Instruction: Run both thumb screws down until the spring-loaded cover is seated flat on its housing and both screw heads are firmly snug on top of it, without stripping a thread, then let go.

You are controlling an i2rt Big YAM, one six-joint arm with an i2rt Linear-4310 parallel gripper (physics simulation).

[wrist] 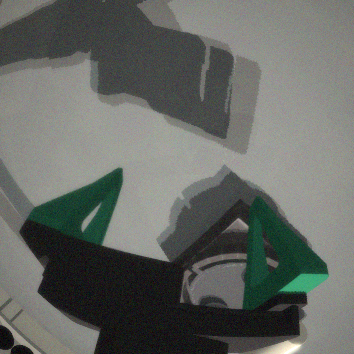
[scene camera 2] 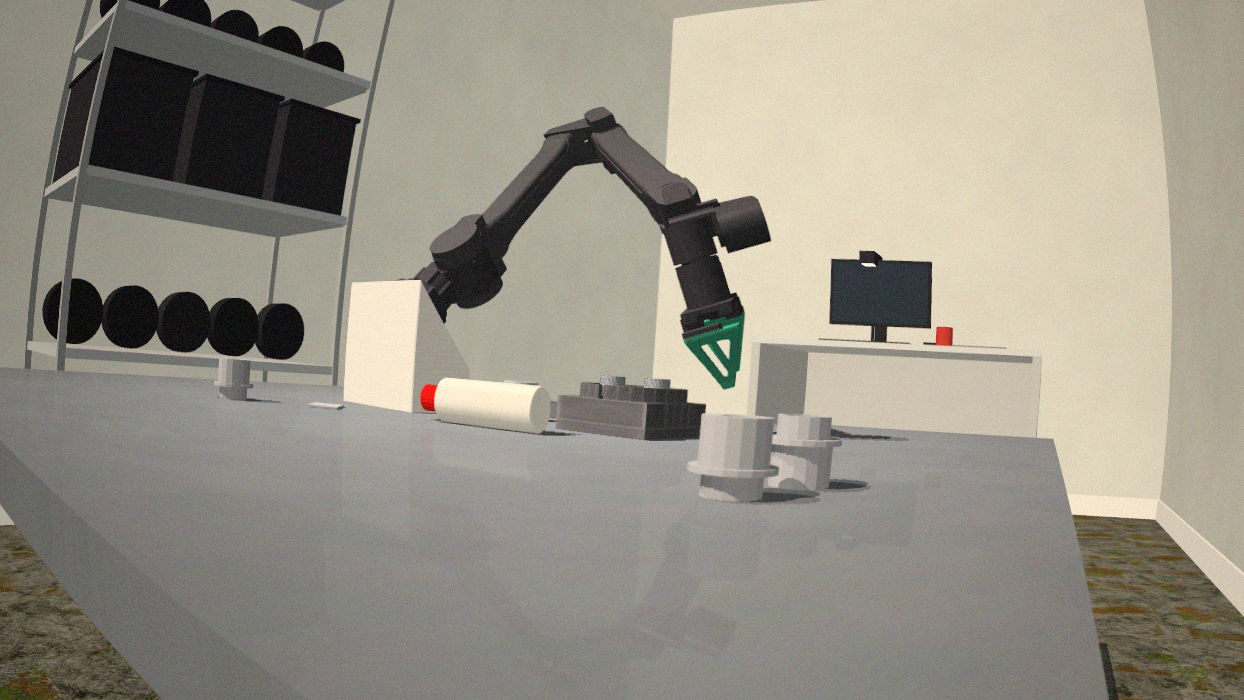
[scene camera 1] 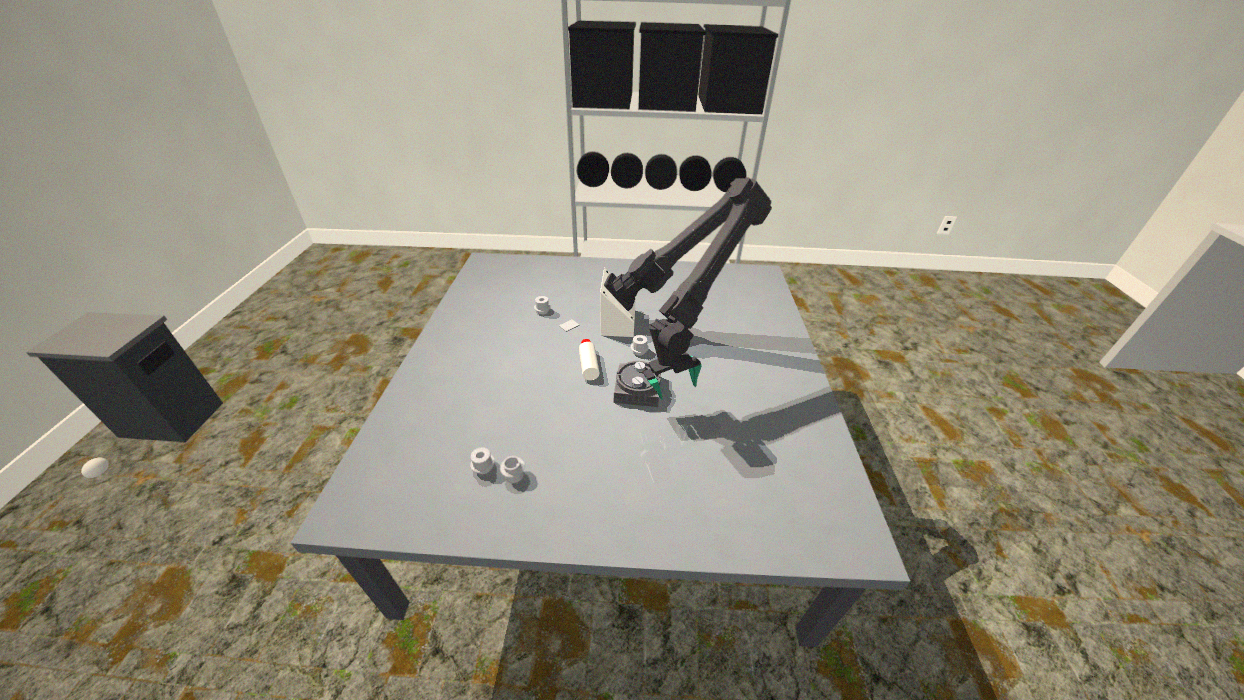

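The dark square housing sits on the table with its round cover on top. Two pale slotted screw heads show on the cover, the rear screw and the front screw. In the low side view, one screw head and the other screw head stand a little above the dark top. Whether the cover is flat cannot be told. My gripper is open and empty, above the table at the housing's right side, with one green finger over the housing's edge in the wrist view.
A white bottle with a red cap lies left of the housing. A grey collared part stands behind it. Two more collared parts stand front left. The arm's white base block is at the back.
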